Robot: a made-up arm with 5 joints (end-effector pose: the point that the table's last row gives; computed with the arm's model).
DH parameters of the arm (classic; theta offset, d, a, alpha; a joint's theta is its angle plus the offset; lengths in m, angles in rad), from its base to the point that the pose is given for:
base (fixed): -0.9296 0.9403 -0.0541 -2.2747
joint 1: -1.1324 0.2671 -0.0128 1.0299
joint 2: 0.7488 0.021 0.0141 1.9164
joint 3: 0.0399 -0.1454 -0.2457 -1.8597
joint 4: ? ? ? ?
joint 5: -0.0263 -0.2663 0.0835 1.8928
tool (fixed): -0.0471 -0.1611 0 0
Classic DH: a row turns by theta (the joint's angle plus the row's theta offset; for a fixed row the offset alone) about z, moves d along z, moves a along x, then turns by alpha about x.
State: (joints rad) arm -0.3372 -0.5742 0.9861 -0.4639 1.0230
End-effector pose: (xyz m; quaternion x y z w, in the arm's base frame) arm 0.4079 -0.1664 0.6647 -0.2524 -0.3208 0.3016 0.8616
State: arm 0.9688 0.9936 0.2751 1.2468 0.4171
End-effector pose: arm -0.1998 0.0709 0.8772 0.2743 0.8812 0.3268 0.2035
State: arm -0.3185 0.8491 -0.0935 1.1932 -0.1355
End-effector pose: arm -0.1583 -0.0208 0.7866 -0.1599 0.7491 0.0181 0.6426
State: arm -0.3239 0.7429 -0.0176 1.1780 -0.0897
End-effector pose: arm -0.1418 -0.0490 0.7524 -0.1850 0.7125 0.0523 0.6748
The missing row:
joint 4: -0.0312 0.0276 -0.0489 -0.5336
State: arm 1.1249 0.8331 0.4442 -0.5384 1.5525
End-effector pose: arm -0.3388 0.1844 0.9255 0.3672 0.8151 -0.0970 0.4374
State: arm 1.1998 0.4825 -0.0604 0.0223 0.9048
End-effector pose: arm -0.2277 0.2680 0.9870 0.3218 0.7996 -0.2167 0.4584
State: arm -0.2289 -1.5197 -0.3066 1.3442 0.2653
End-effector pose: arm 0.2850 0.0232 0.4729 -0.0707 -0.0132 -0.0062 0.9974
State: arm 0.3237 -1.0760 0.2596 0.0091 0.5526
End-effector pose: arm 0.1188 -0.0477 0.4436 -0.0752 -0.2755 -0.1773 0.9418
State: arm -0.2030 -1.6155 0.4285 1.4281 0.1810
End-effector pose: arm 0.3600 -0.0940 0.7131 -0.3844 -0.1978 -0.0087 0.9017
